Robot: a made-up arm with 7 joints. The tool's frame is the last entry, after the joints. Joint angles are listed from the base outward.
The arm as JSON. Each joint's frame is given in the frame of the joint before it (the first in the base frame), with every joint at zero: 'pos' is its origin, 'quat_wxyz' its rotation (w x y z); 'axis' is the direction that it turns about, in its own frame. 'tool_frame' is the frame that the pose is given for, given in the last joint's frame.
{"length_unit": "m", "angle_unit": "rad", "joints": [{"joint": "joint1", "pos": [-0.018, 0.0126, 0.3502], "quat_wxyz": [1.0, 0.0, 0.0, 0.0], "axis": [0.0, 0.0, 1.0]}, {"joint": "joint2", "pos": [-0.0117, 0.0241, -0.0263], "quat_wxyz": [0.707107, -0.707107, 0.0, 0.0], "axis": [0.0, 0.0, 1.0]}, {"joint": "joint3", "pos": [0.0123, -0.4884, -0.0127], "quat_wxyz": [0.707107, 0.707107, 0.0, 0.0], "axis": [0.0, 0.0, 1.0]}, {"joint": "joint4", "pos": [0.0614, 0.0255, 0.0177], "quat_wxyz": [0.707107, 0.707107, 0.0, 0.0], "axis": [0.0, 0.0, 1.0]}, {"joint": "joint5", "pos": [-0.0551, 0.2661, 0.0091], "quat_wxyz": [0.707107, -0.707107, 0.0, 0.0], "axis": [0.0, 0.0, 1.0]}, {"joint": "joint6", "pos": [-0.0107, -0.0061, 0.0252], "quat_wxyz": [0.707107, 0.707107, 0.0, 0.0], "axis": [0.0, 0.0, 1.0]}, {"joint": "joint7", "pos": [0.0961, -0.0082, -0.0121], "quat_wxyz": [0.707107, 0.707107, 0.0, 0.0], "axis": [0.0, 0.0, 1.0]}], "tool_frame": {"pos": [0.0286, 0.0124, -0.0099], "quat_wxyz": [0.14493, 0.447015, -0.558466, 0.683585]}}
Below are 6 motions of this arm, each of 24 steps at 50 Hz.
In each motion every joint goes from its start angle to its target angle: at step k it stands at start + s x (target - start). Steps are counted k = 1, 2, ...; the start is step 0. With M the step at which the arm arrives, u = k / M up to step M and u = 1 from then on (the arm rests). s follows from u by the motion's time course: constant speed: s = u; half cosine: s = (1 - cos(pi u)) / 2; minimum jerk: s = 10 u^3 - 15 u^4 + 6 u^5.
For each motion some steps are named. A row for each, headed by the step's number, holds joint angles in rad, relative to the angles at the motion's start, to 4 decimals.
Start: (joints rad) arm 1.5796 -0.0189 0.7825 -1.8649 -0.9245 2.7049 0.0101
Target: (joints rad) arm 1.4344 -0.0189 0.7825 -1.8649 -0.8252 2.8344 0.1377
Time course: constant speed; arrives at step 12
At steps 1, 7, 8, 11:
1: -0.0121 0.0000 0.0000 0.0000 0.0083 0.0108 0.0106
7: -0.0847 0.0000 0.0000 0.0000 0.0579 0.0755 0.0744
8: -0.0968 0.0000 0.0000 0.0000 0.0662 0.0863 0.0851
11: -0.1331 0.0000 0.0000 0.0000 0.0910 0.1187 0.1170

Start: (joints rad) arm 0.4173 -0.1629 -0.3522 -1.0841 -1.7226 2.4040 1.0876
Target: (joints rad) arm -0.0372 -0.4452 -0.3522 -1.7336 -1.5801 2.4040 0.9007
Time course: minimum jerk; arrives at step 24
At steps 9, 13, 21, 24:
9: -0.1251 -0.0777 0.0000 -0.1787 0.0392 0.0000 -0.0514
13: -0.2626 -0.1631 0.0000 -0.3753 0.0823 0.0000 -0.1080
21: -0.4472 -0.2778 0.0000 -0.6391 0.1402 0.0000 -0.1839
24: -0.4545 -0.2823 0.0000 -0.6495 0.1425 0.0000 -0.1869

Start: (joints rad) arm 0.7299 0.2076 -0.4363 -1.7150 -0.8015 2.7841 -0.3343
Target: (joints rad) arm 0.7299 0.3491 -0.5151 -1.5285 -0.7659 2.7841 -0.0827
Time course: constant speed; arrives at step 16
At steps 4, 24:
4: 0.0000 0.0354 -0.0197 0.0466 0.0089 0.0000 0.0629
24: 0.0000 0.1415 -0.0788 0.1865 0.0356 0.0000 0.2516

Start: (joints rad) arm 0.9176 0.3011 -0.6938 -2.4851 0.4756 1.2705 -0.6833
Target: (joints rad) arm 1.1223 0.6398 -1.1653 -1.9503 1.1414 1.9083 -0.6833
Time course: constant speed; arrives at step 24
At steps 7, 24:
7: 0.0597 0.0988 -0.1375 0.1560 0.1942 0.1860 0.0000
24: 0.2047 0.3387 -0.4715 0.5348 0.6658 0.6378 0.0000

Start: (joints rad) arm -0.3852 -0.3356 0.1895 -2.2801 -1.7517 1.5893 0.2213
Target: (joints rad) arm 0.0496 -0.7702 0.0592 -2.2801 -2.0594 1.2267 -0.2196
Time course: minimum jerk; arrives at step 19
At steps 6, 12, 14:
6: 0.0803 -0.0802 -0.0241 0.0000 -0.0568 -0.0669 -0.0814
12: 0.3198 -0.3197 -0.0958 0.0000 -0.2263 -0.2667 -0.3243
14: 0.3835 -0.3834 -0.1149 0.0000 -0.2714 -0.3199 -0.3889

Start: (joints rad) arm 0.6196 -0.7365 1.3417 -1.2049 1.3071 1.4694 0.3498
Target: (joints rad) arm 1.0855 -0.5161 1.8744 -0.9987 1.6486 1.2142 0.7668
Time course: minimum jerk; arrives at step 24
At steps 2, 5, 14, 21, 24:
2: 0.0024 0.0011 0.0027 0.0010 0.0017 -0.0013 0.0021
5: 0.0301 0.0142 0.0344 0.0133 0.0220 -0.0165 0.0269
14: 0.3044 0.1440 0.3481 0.1347 0.2231 -0.1667 0.2725
21: 0.4584 0.2169 0.5241 0.2029 0.3360 -0.2511 0.4103
24: 0.4659 0.2204 0.5327 0.2062 0.3415 -0.2552 0.4170

